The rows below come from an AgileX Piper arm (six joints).
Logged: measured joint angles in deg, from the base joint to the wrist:
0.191, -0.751, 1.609, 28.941, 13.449, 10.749
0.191, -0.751, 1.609, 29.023, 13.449, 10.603
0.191, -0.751, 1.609, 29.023, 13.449, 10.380
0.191, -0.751, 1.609, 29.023, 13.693, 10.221
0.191, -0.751, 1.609, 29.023, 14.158, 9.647
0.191, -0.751, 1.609, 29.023, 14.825, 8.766
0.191, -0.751, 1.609, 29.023, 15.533, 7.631
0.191, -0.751, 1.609, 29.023, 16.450, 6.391
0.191, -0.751, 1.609, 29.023, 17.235, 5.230
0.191, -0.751, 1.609, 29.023, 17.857, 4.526
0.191, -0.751, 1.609, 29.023, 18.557, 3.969
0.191, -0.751, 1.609, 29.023, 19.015, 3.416
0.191, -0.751, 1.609, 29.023, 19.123, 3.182
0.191, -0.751, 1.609, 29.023, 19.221, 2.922
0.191, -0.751, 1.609, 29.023, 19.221, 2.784
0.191, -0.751, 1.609, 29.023, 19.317, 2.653
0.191, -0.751, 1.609, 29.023, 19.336, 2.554
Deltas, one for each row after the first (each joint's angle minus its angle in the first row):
0.000, 0.000, 0.000, 0.082, 0.000, -0.146
0.000, 0.000, 0.000, 0.082, 0.000, -0.369
0.000, 0.000, 0.000, 0.082, 0.244, -0.528
0.000, 0.000, 0.000, 0.082, 0.709, -1.102
0.000, 0.000, 0.000, 0.082, 1.376, -1.983
0.000, 0.000, 0.000, 0.082, 2.084, -3.118
0.000, 0.000, 0.000, 0.082, 3.001, -4.358
0.000, 0.000, 0.000, 0.082, 3.786, -5.519
0.000, 0.000, 0.000, 0.082, 4.408, -6.223
0.000, 0.000, 0.000, 0.082, 5.108, -6.780
0.000, 0.000, 0.000, 0.082, 5.566, -7.333
0.000, 0.000, 0.000, 0.082, 5.674, -7.567
0.000, 0.000, 0.000, 0.082, 5.772, -7.827
0.000, 0.000, 0.000, 0.082, 5.772, -7.965
0.000, 0.000, 0.000, 0.082, 5.868, -8.096
0.000, 0.000, 0.000, 0.082, 5.887, -8.195

